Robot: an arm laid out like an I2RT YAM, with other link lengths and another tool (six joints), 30 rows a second.
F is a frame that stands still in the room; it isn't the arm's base.
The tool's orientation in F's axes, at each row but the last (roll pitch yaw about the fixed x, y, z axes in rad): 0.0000, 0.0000, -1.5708; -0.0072, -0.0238, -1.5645; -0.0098, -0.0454, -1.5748; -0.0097, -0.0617, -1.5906; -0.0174, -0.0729, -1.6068; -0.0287, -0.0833, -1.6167; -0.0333, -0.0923, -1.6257; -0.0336, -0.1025, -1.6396; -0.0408, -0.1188, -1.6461; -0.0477, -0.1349, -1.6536; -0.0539, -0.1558, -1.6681; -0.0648, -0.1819, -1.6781; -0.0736, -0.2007, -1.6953
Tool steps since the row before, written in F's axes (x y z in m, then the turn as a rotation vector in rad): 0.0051, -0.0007, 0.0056, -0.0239, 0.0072, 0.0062; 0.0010, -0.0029, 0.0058, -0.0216, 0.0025, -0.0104; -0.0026, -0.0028, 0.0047, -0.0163, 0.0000, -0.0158; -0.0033, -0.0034, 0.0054, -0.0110, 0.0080, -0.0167; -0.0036, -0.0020, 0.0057, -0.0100, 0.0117, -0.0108; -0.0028, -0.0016, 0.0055, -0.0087, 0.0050, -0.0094; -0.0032, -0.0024, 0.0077, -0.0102, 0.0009, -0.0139; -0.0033, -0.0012, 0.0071, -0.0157, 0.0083, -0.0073; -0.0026, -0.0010, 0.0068, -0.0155, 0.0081, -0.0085; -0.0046, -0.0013, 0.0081, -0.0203, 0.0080, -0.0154; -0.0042, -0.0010, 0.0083, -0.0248, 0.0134, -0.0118; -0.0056, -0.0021, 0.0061, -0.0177, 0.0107, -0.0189; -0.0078, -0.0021, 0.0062, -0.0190, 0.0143, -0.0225
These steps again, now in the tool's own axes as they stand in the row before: 0.0007, 0.0051, 0.0056, -0.0072, -0.0239, 0.0062; 0.0030, 0.0009, 0.0057, -0.0029, -0.0215, -0.0105; 0.0030, -0.0026, 0.0045, -0.0007, -0.0161, -0.0159; 0.0038, -0.0033, 0.0051, -0.0088, -0.0110, -0.0163; 0.0025, -0.0036, 0.0055, -0.0121, -0.0102, -0.0101; 0.0022, -0.0029, 0.0053, -0.0054, -0.0087, -0.0092; 0.0033, -0.0033, 0.0073, -0.0016, -0.0098, -0.0141; 0.0021, -0.0034, 0.0068, -0.0079, -0.0160, -0.0071; 0.0020, -0.0028, 0.0065, -0.0079, -0.0157, -0.0083; 0.0028, -0.0048, 0.0076, -0.0083, -0.0202, -0.0154; 0.0027, -0.0045, 0.0078, -0.0126, -0.0254, -0.0113; 0.0037, -0.0057, 0.0052, -0.0120, -0.0176, -0.0182; 0.0042, -0.0079, 0.0049, -0.0161, -0.0191, -0.0212
